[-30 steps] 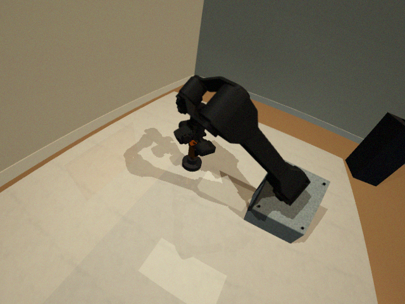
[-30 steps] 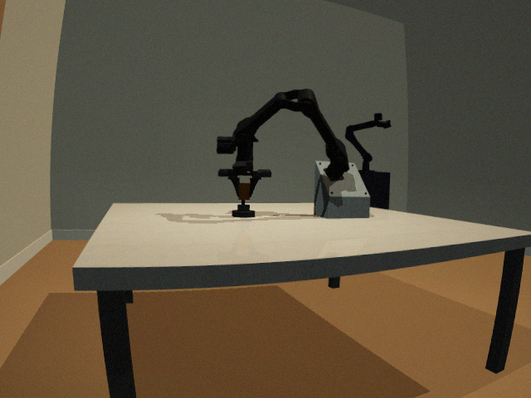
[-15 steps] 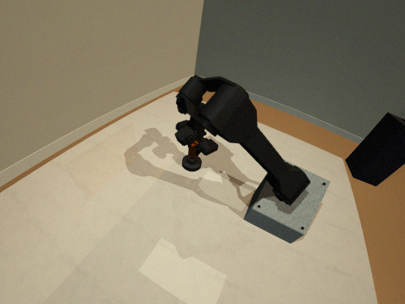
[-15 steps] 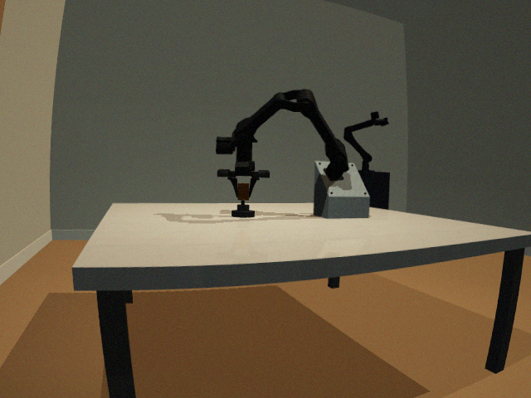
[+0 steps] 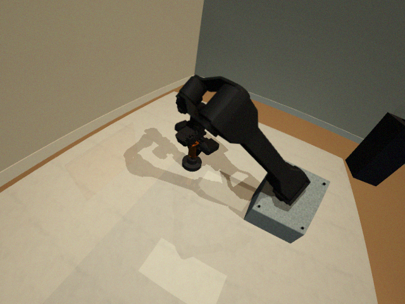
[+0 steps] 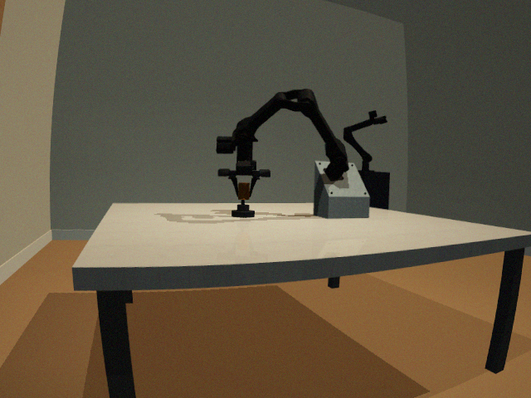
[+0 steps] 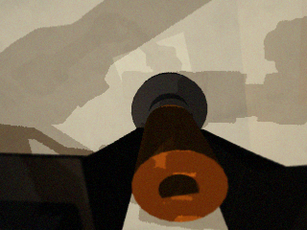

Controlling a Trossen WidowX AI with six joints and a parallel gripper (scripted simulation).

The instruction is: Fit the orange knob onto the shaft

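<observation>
The orange knob lies 2 cm above my gripper tip. Also, from my gripper tip: pedestal (4 cm below).
</observation>
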